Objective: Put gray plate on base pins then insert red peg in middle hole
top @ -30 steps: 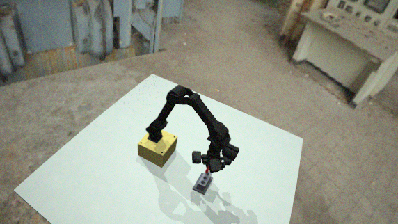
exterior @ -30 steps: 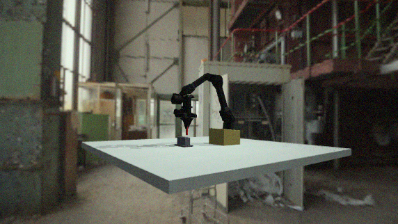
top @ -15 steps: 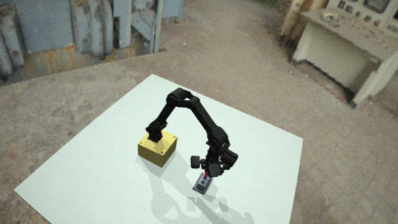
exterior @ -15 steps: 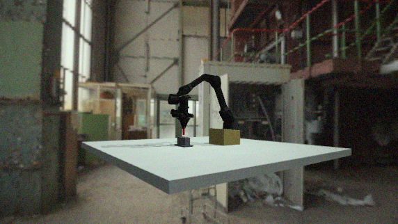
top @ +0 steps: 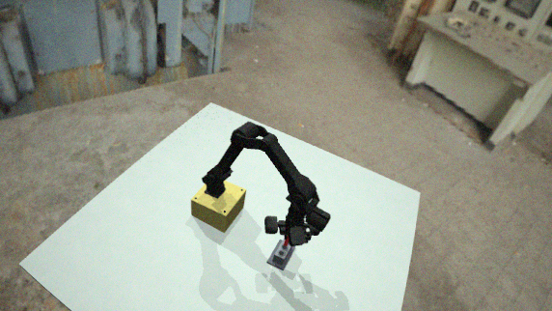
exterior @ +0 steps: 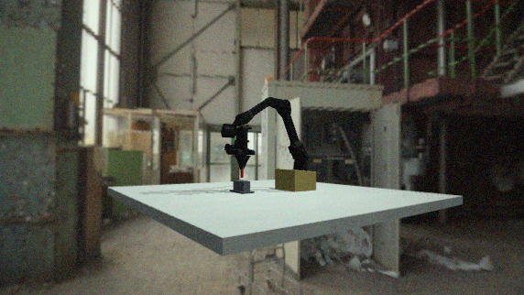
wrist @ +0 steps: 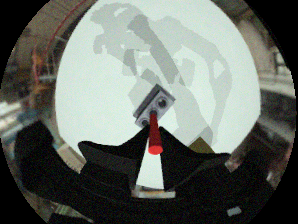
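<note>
Right now my gripper tip is right at the red peg. Also, from my gripper tip: gray base (11 cm below); then gray plate (7 cm below).
</note>
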